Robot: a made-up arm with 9 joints.
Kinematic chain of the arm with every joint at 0, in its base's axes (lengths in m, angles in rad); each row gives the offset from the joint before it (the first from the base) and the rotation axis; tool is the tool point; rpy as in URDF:
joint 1: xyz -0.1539 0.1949 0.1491 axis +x
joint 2: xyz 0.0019 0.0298 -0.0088 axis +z
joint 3: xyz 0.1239 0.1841 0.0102 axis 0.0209 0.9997 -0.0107
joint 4: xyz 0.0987 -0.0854 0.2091 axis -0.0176 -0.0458 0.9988
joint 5: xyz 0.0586 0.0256 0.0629 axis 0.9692 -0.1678 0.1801
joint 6: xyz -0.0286 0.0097 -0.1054 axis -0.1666 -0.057 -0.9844
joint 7: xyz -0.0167 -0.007 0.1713 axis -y
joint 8: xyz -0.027 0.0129 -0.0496 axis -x
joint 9: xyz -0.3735 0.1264 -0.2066 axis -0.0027 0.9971 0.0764
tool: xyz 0.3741 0.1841 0.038 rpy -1.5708 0 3.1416
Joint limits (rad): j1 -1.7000..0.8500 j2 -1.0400..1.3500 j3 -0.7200..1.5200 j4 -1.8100..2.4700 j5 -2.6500..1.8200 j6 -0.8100..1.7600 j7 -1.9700..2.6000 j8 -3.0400..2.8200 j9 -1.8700..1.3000
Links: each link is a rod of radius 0.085 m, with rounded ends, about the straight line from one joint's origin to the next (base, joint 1, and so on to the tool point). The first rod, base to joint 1, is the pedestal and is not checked.
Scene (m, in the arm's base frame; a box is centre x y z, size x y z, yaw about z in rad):
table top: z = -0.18
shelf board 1: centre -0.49 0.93 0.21 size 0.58 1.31 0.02 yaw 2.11
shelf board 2: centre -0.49 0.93 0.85 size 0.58 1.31 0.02 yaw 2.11
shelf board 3: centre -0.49 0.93 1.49 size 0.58 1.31 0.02 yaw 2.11
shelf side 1: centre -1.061 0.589 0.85 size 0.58 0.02 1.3 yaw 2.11
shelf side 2: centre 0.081 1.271 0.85 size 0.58 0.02 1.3 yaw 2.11
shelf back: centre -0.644 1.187 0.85 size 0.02 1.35 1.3 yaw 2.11
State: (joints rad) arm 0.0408 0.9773 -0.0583 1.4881 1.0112 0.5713 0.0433 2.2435 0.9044
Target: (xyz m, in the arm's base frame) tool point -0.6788 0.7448 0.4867
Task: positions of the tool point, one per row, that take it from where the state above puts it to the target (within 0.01 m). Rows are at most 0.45 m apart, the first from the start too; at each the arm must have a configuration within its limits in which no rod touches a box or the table.
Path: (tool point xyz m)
1: 0.2278 0.7941 0.2757
2: -0.0733 0.9372 0.5284
3: -0.4044 0.9108 0.5253
4: -0.6788 0.7448 0.4868

